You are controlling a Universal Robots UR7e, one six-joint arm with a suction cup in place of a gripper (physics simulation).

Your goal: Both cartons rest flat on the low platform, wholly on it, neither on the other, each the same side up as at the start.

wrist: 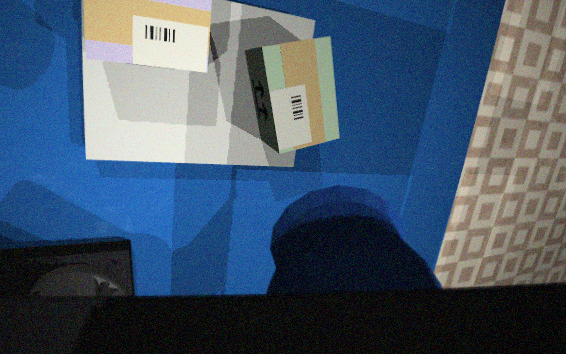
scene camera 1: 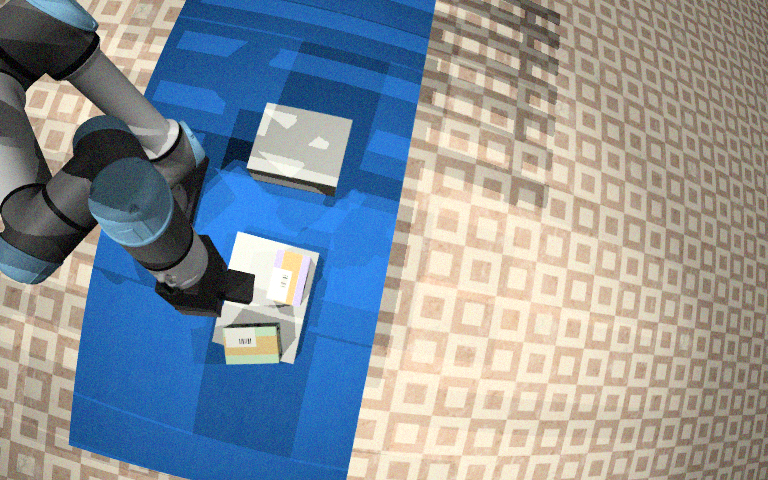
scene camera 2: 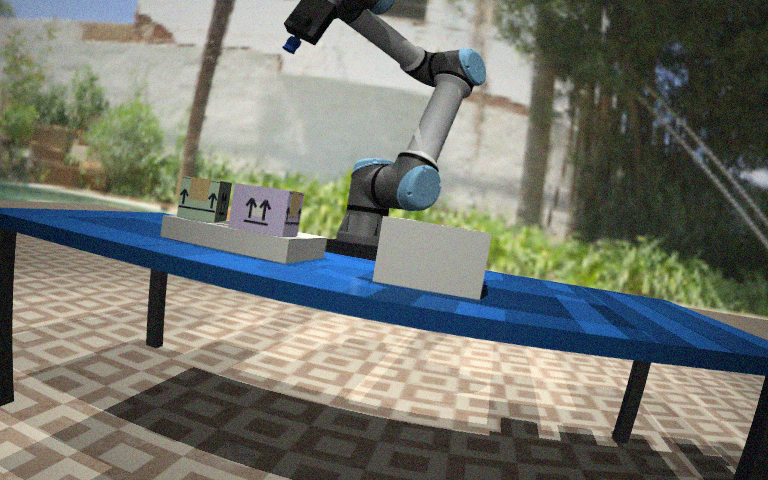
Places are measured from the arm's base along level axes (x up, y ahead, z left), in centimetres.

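Pixels of known places: end effector, tool point: (wrist: 337,247) (scene camera 2: 288,50); arm's base, origin of the base link: (scene camera 2: 362,243).
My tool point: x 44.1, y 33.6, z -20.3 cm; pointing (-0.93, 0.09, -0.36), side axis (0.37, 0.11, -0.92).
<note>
Ahead of a thing's pixels: the offset from my tool point to its top centre.
The lilac carton {dx -33.3, dy +8.7, dz +5.4 cm} (scene camera 1: 288,277) (scene camera 2: 262,210) (wrist: 170,47) stands flat on the low platform {dx -42.6, dy +2.0, dz -1.5 cm} (scene camera 1: 249,249) (scene camera 2: 226,236) (wrist: 135,142), its base close to one long edge, its arrows pointing up. The green carton {dx -33.2, dy +1.5, dz -13.4 cm} (scene camera 1: 252,346) (scene camera 2: 199,200) (wrist: 302,65) stands upright at the platform's other end, turned slightly. Its base appears to stick out past the end edge at one corner, over the blue table. The cartons are apart. My suction cup (scene camera 2: 291,44) (wrist: 340,225) is high above the table and holds nothing; in scene camera 1 the cup is hidden under the wrist.
A taller grey box {dx -35.4, dy +5.0, dz +41.4 cm} (scene camera 1: 303,147) (scene camera 2: 433,257) stands on the blue table (scene camera 1: 135,362) (scene camera 2: 328,294) (wrist: 150,210), apart from the platform. The arm reaches over the table from its base beside the platform and the grey box.
</note>
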